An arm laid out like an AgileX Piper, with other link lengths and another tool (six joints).
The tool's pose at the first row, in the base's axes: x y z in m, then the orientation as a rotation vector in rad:
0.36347, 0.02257, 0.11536, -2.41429, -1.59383, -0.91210
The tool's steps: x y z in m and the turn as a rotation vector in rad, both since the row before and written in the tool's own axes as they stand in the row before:
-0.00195, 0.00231, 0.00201, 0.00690, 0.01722, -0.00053
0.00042, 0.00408, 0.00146, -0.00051, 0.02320, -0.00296
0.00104, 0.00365, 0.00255, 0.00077, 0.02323, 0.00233
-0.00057, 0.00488, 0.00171, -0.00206, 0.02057, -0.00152
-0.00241, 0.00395, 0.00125, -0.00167, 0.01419, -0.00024
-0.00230, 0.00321, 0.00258, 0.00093, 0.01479, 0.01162
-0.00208, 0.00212, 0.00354, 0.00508, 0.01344, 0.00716
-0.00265, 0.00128, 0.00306, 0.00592, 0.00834, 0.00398
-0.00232, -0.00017, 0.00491, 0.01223, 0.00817, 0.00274
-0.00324, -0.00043, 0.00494, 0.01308, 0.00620, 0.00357
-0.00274, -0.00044, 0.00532, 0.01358, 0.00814, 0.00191
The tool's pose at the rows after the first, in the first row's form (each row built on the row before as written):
0.36579, 0.02079, 0.11321, -2.39494, -1.58923, -0.92338
0.37006, 0.01994, 0.11318, -2.37399, -1.58509, -0.94867
0.37458, 0.02027, 0.11257, -2.35503, -1.57386, -0.97140
0.37942, 0.01846, 0.11200, -2.33791, -1.56825, -0.99479
0.38284, 0.01547, 0.11049, -2.32663, -1.56320, -1.01088
0.38625, 0.01355, 0.10786, -2.31953, -1.54265, -1.02217
0.38919, 0.01278, 0.10437, -2.30837, -1.52914, -1.02883
0.39105, 0.01179, 0.10068, -2.29935, -1.52183, -1.03026
0.39253, 0.01269, 0.09553, -2.28562, -1.51727, -1.02554
0.39355, 0.01312, 0.08971, -2.27345, -1.51250, -1.01782
0.39478, 0.01418, 0.08393, -2.25843, -1.50916, -1.01198

